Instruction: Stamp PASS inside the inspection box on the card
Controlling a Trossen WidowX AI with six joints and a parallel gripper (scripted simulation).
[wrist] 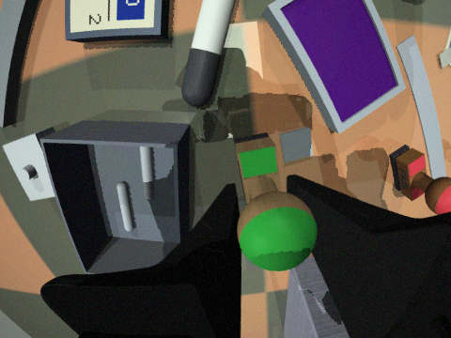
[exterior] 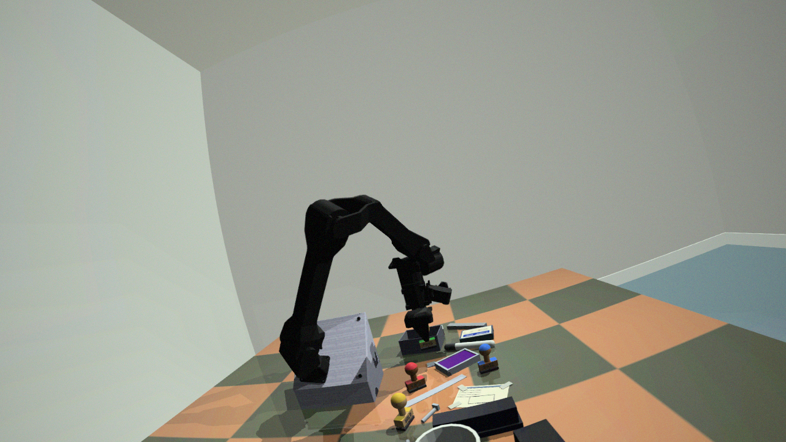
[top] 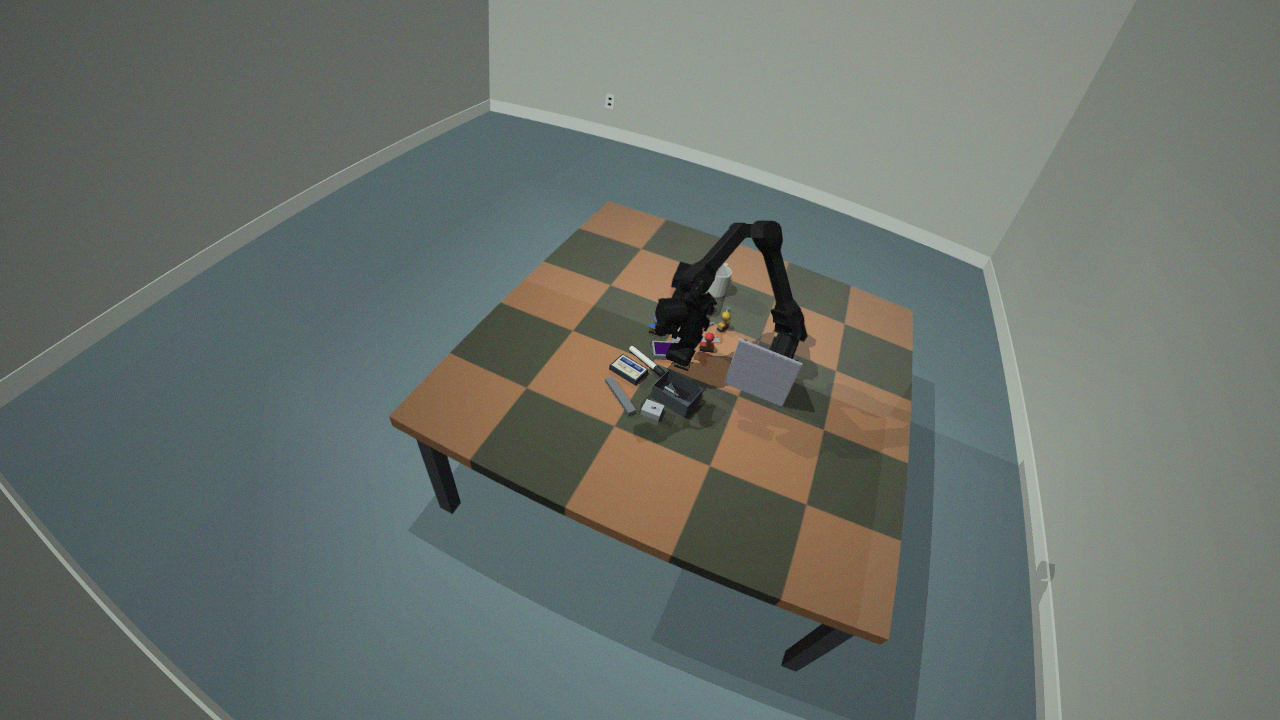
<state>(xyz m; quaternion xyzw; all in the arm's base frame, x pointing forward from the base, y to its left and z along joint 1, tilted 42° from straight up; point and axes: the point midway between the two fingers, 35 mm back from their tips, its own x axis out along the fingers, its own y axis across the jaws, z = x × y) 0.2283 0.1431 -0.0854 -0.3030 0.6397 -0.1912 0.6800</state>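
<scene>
The purple ink pad lies 70 mm ahead of my gripper tip, 60 mm to the right of it and 50 mm below it. From my gripper tip the other things lie so: green-knobbed stamp right at my gripper tip; then grey tray 80 mm to the left, 40 mm below, 30 mm behind; then white marker 80 mm ahead, 50 mm below, 20 mm to the left.
</scene>
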